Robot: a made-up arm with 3 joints.
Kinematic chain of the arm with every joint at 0, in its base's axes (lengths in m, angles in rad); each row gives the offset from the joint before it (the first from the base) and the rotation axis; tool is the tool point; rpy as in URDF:
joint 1: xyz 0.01 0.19 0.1 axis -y
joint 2: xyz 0.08 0.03 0 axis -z
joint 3: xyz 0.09 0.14 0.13 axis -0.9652 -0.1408 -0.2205
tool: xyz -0.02 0.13 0.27 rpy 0 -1.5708 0
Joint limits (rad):
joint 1: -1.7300..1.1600
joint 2: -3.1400..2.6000
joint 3: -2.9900..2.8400
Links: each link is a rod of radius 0.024 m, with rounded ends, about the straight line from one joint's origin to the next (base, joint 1, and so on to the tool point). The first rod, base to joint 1, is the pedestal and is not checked.
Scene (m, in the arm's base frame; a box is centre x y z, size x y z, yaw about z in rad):
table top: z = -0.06
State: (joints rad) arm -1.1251 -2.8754 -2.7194
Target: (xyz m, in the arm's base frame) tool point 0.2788 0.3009 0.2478
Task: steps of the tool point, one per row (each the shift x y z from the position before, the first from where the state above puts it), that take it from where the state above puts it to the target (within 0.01 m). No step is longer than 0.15 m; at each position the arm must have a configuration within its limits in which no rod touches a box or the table.
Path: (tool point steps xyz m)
1: 0.0200 0.0556 -0.0541
2: 0.0497 0.0375 -0.0488
3: 0.0732 0.0154 -0.0273
4: 0.0824 -0.0081 0.0052
5: 0.0732 -0.0308 0.0401
6: 0.0465 -0.0505 0.0675
7: 0.0080 -0.0650 0.0796

